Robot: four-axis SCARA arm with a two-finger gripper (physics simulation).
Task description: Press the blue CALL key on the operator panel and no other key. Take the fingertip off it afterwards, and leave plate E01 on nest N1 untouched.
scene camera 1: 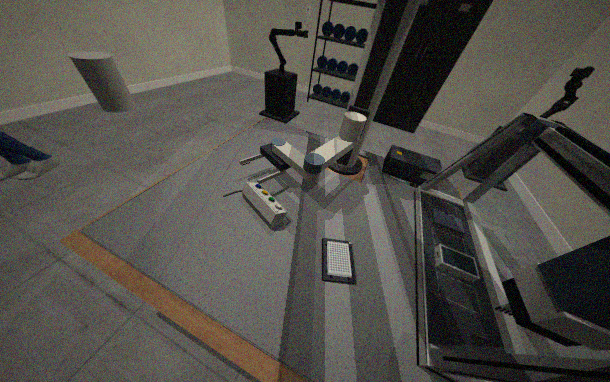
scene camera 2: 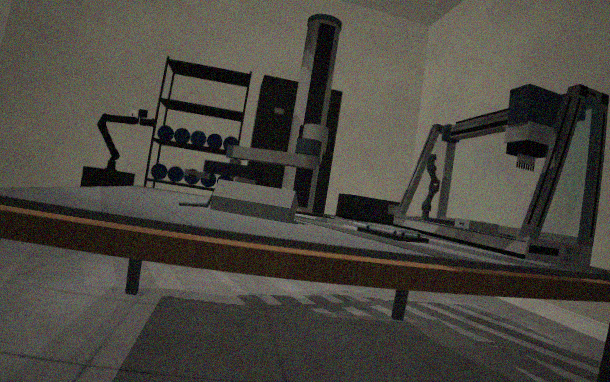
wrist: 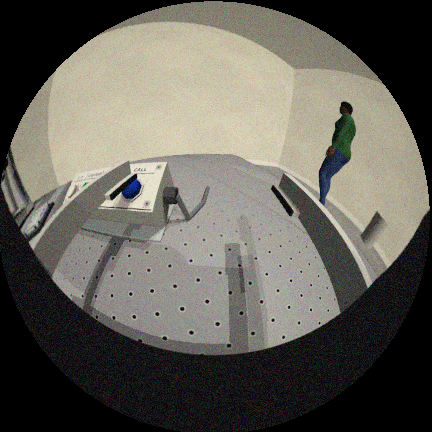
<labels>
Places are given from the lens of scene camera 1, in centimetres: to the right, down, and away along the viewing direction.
well plate (scene camera 1: 338,258): 13, 25, 67
</labels>
